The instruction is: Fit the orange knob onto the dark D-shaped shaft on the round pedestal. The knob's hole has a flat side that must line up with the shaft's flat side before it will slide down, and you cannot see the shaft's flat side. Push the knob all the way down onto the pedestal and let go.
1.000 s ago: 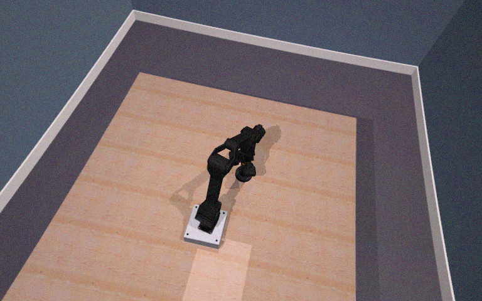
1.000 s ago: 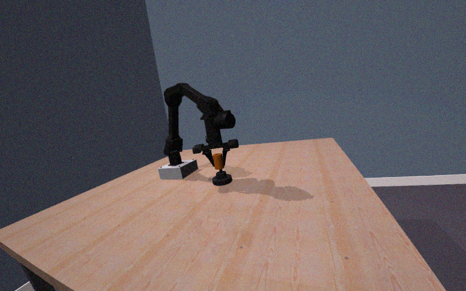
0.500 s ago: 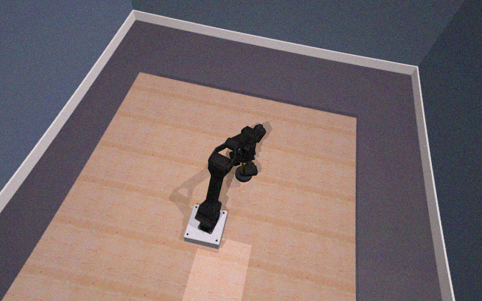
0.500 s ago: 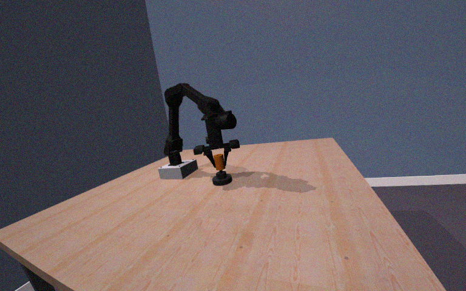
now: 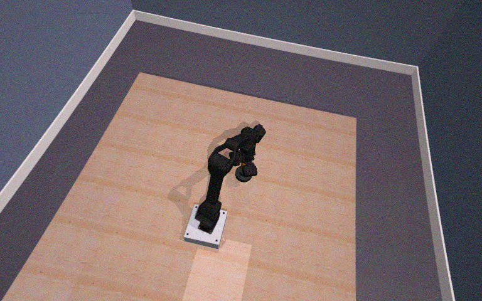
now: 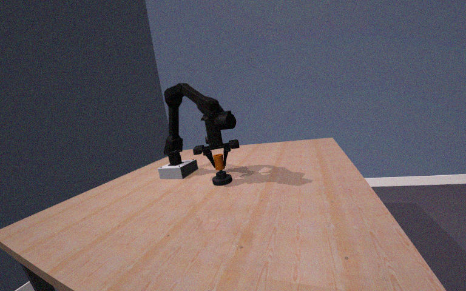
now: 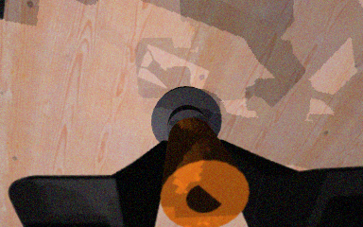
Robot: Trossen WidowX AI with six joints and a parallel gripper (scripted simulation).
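Now: the orange knob 20 mm above my gripper tip. Round my gripper tip: round dark pedestal (40 mm below).
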